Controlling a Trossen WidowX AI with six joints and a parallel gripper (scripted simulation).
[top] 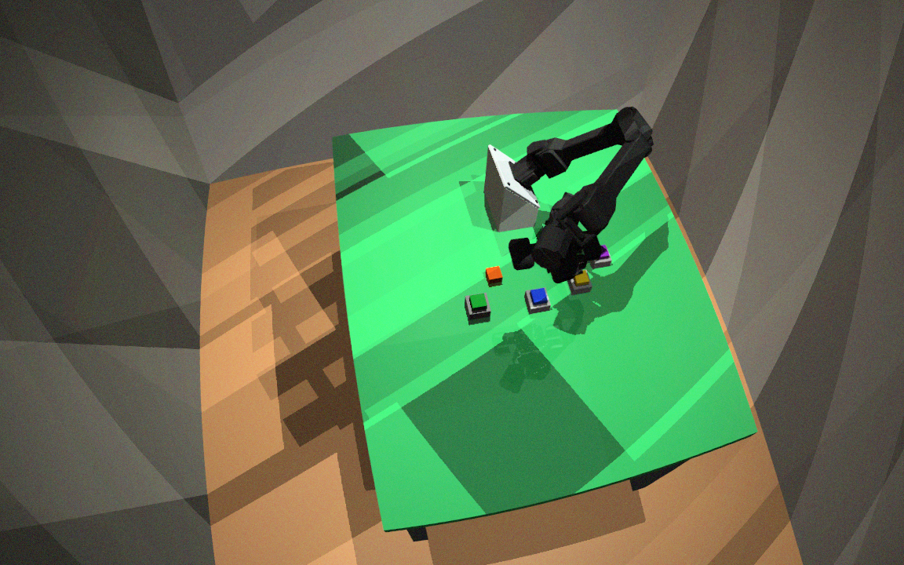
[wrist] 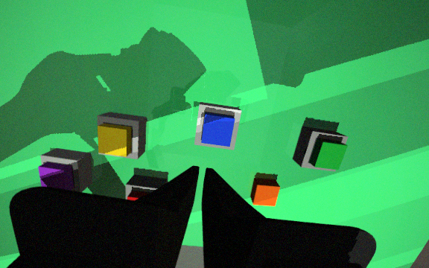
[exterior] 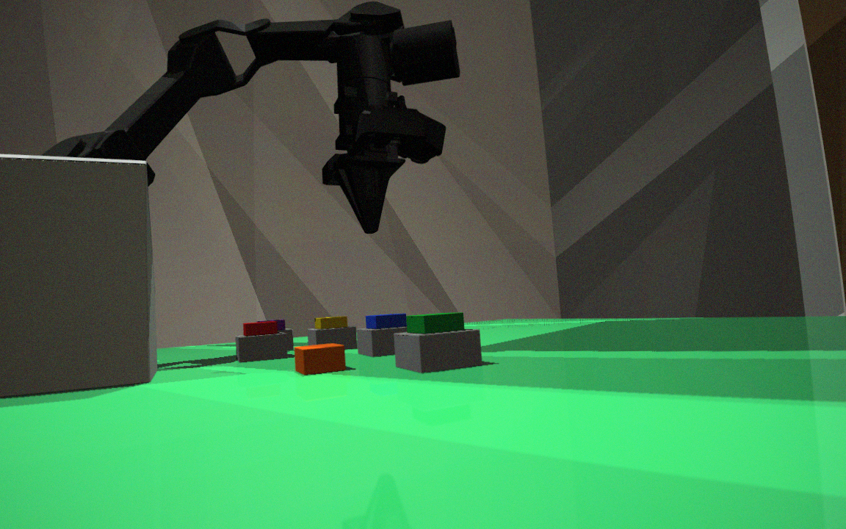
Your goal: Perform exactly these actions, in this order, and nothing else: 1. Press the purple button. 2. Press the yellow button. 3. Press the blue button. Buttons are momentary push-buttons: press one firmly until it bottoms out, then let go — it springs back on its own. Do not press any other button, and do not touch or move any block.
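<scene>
My gripper tip is now 9 cm above the blue button, 1 cm to the left of it and 1 cm short of it. Round my gripper tip: yellow button: 10 cm to the left, 9 cm below, 3 cm behind; orange block: 11 cm below, 10 cm to the right, 8 cm behind; red button: 11 cm behind, 9 cm below, 6 cm to the left.
</scene>
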